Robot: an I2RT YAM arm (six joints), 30 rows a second.
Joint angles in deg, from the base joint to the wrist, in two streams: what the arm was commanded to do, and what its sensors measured. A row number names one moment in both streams.
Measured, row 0: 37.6 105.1 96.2 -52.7 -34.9 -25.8
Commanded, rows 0 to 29: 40.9 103.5 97.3 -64.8 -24.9 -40.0; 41.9 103.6 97.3 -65.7 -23.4 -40.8; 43.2 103.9 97.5 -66.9 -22.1 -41.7; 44.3 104.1 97.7 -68.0 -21.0 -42.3; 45.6 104.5 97.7 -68.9 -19.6 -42.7; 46.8 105.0 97.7 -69.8 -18.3 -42.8; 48.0 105.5 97.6 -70.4 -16.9 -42.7; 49.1 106.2 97.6 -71.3 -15.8 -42.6; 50.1 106.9 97.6 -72.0 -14.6 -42.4; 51.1 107.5 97.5 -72.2 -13.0 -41.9; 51.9 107.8 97.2 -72.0 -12.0 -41.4; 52.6 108.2 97.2 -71.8 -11.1 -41.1; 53.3 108.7 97.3 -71.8 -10.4 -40.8; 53.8 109.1 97.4 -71.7 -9.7 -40.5; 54.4 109.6 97.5 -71.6 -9.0 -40.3; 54.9 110.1 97.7 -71.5 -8.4 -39.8; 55.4 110.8 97.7 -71.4 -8.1 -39.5; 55.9 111.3 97.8 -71.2 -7.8 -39.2; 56.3 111.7 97.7 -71.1 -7.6 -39.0; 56.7 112.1 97.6 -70.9 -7.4 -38.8; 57.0 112.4 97.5 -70.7 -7.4 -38.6; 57.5 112.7 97.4 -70.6 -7.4 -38.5; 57.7 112.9 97.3 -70.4 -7.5 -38.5; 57.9 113.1 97.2 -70.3 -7.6 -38.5; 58.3 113.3 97.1 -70.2 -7.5 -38.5; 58.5 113.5 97.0 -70.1 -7.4 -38.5; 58.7 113.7 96.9 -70.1 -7.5 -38.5; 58.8 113.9 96.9 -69.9 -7.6 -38.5; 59.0 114.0 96.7 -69.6 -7.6 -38.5; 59.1 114.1 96.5 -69.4 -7.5 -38.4
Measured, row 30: 58.2 113.4 96.4 -70.3 -7.9 -38.9
